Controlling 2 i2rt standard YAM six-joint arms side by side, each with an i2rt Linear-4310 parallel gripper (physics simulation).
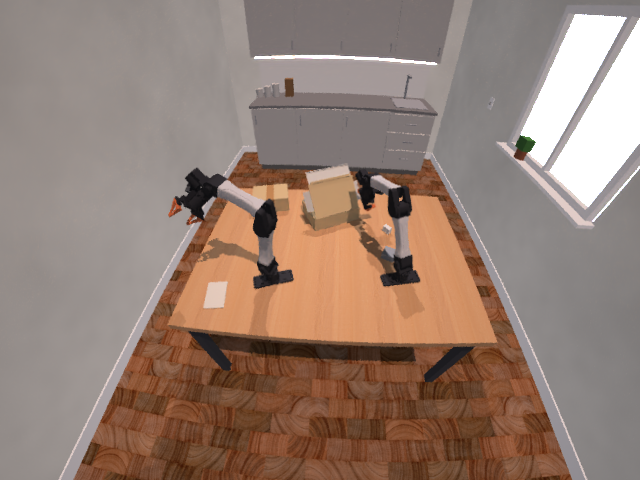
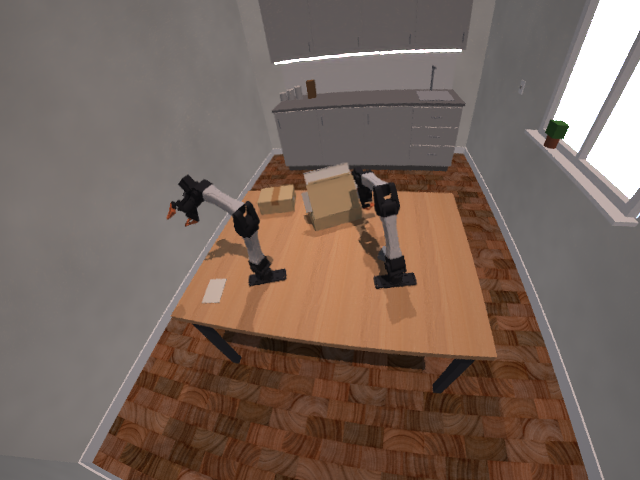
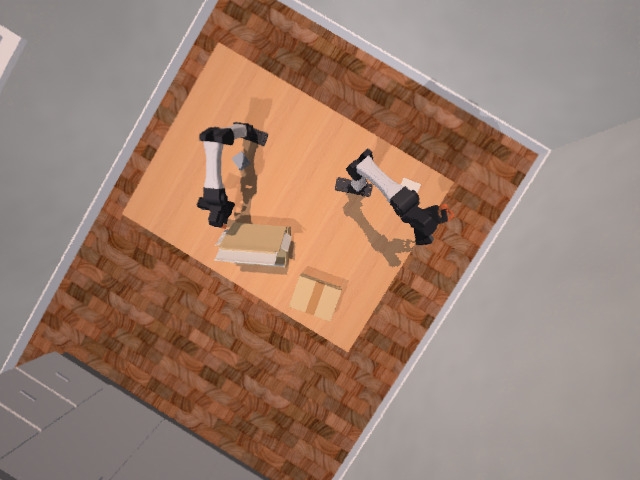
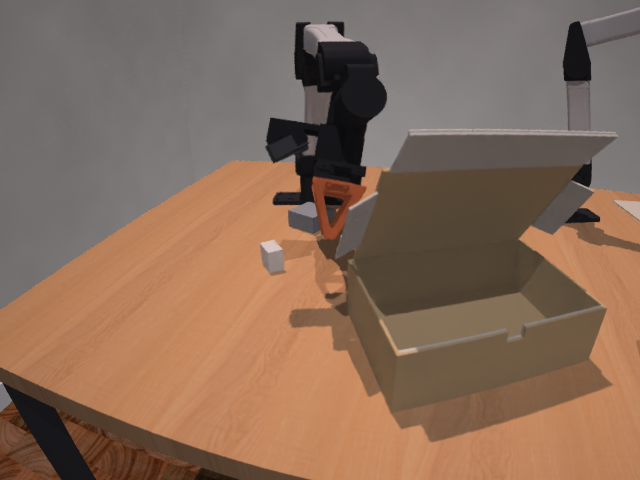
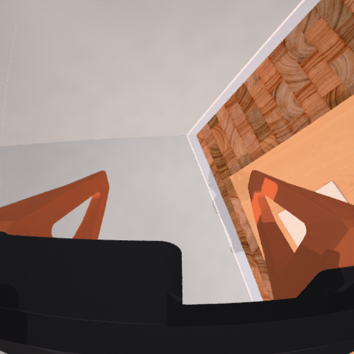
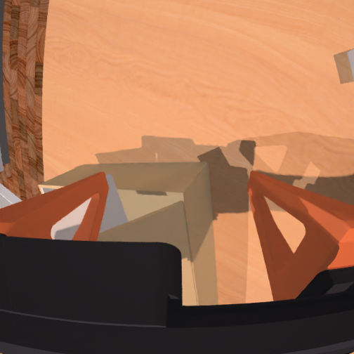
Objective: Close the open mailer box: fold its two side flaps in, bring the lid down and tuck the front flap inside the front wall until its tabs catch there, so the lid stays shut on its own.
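Where they show: left gripper, fingertip midpoint: [image 1: 178,220] [image 2: 176,222] [image 3: 442,218]; right gripper, fingertip midpoint: [image 1: 365,203] [image 2: 366,202] [image 3: 225,219] [image 4: 327,237]; left arm's base, origin of the base link: [image 1: 273,279] [image 2: 267,277] [image 3: 353,187]; right arm's base, origin of the base link: [image 1: 400,278] [image 2: 394,281] [image 3: 249,134] [image 4: 313,200].
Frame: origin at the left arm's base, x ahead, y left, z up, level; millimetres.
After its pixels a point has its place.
Observation:
The open mailer box [image 1: 333,219] @(z 55, x 298, y -410 mm) [image 2: 336,218] @(z 55, x 301, y -428 mm) [image 4: 496,364] @(z 42, x 517, y -431 mm) [image 6: 145,175] stands turned at an angle at the table's far side. Its lid [image 1: 330,196] @(z 177, x 363, y -408 mm) [image 2: 333,198] @(z 162, x 354, y -429 mm) [image 3: 255,237] @(z 180, x 367, y -425 mm) [image 4: 465,206] @(z 184, x 377, y -442 mm) is raised and tilted. The pale front flap [image 3: 248,257] @(z 280, x 453, y -410 mm) [image 4: 501,150] @(z 277, x 458, y -440 mm) extends from the lid's top edge. Two side flaps [image 4: 357,222] @(z 182, x 411, y -586 mm) [image 4: 562,207] @(z 173, x 362, y -277 mm) stick out from the lid's sides. My right gripper [image 1: 370,206] @(z 120, x 313, y -614 mm) [image 3: 222,225] @(z 120, x 313, y -614 mm) [image 4: 330,236] @(z 120, x 313, y -614 mm) [image 6: 177,179] is open, beside one side flap; contact is unclear. My left gripper [image 1: 181,219] @(z 374, x 122, y 349 mm) [image 2: 179,221] @(z 374, x 122, y 349 mm) [image 3: 445,211] @(z 374, x 122, y 349 mm) [image 5: 178,178] is open and empty, away from the box.
A taped carton [image 1: 279,198] @(z 102, x 531, y -128 mm) [image 2: 277,201] @(z 94, x 534, y -88 mm) [image 3: 316,297] @(z 102, x 611, y -74 mm) lies near the mailer box. A small white block [image 1: 386,228] @(z 35, x 160, y -696 mm) [image 4: 272,256] @(z 31, x 190, y -704 mm) and a grey block [image 3: 240,160] @(z 36, x -13, y -628 mm) [image 4: 305,218] @(z 30, x 21, y -643 mm) lie near the right arm. A white sheet [image 1: 215,294] @(z 5, x -23, y 292 mm) [image 3: 410,184] @(z 5, x -76, y 298 mm) lies near the left arm.

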